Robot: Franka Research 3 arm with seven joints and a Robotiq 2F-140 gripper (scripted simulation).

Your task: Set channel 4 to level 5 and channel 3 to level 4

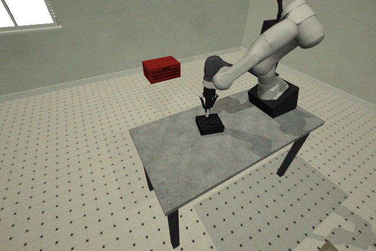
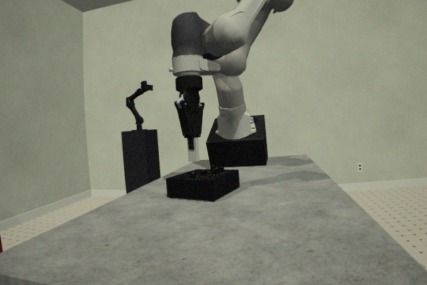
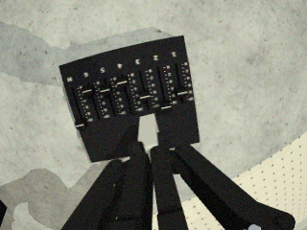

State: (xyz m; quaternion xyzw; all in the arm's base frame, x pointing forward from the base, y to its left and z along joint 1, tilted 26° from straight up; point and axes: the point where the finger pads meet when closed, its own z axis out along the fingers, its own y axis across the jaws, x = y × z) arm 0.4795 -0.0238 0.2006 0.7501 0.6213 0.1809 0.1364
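The fader lies 6 cm below my hand, 3 cm to the left of it and 1 cm ahead of it. Round my hand: fader cap 6 cm below, 5 cm to the left, 1 cm behind.
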